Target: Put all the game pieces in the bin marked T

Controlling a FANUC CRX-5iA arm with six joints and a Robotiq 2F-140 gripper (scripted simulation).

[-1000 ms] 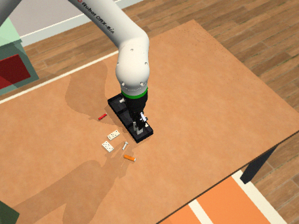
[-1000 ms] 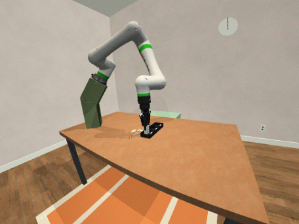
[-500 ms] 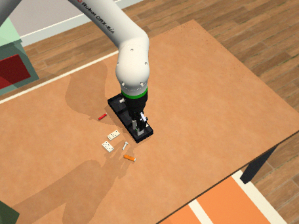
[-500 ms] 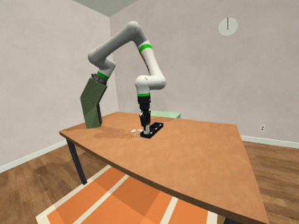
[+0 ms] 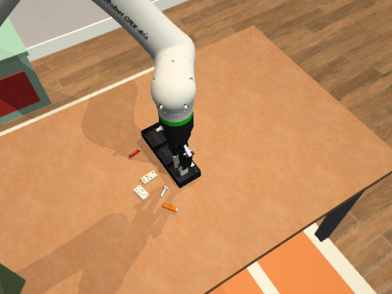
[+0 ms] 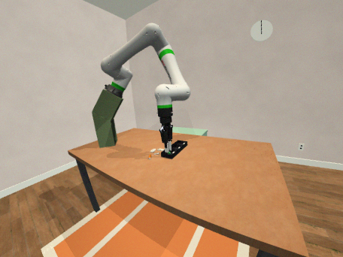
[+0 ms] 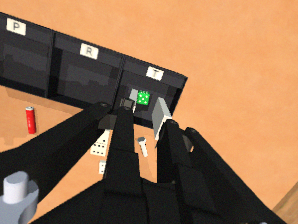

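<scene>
My hand is 50 mm above the green die. From my hand the other things lie so: black three-compartment bin 10 mm behind, 80 mm to the left, 50 mm below; domino 100 mm behind, 30 mm to the left, 60 mm below; white screw 70 mm behind, 30 mm to the right, 60 mm below.
</scene>
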